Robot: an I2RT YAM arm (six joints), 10 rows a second.
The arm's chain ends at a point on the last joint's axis. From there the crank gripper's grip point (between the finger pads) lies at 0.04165 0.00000 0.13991 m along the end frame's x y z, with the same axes.
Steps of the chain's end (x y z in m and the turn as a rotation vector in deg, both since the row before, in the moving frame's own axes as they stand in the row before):
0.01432 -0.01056 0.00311 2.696 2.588 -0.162
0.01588 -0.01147 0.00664 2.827 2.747 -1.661
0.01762 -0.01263 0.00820 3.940 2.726 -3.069
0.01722 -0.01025 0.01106 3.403 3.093 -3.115
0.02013 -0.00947 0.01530 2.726 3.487 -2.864
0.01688 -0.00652 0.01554 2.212 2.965 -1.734
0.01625 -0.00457 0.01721 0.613 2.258 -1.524
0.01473 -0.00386 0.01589 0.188 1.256 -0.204
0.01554 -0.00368 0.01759 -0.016 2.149 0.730
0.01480 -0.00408 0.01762 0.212 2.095 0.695
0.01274 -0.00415 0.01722 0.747 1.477 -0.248
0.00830 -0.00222 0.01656 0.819 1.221 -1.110
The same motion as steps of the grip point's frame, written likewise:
0.02058 -0.01722 0.00093 2.696 2.588 -0.162
0.02242 -0.01962 0.00428 2.827 2.747 -1.661
0.02390 -0.02457 0.00566 3.940 2.726 -3.069
0.02441 -0.02095 0.00830 3.403 3.093 -3.115
0.02834 -0.01835 0.01230 2.726 3.487 -2.864
0.02396 -0.01324 0.01307 2.212 2.965 -1.734
0.02169 -0.00724 0.01545 0.613 2.258 -1.524
0.01779 -0.00447 0.01494 0.188 1.256 -0.204
0.02075 -0.00308 0.01593 -0.016 2.149 0.730
0.01989 -0.00406 0.01600 0.212 2.095 0.695
0.01633 -0.00615 0.01609 0.747 1.477 -0.248
0.01124 -0.00505 0.01562 0.819 1.221 -1.110

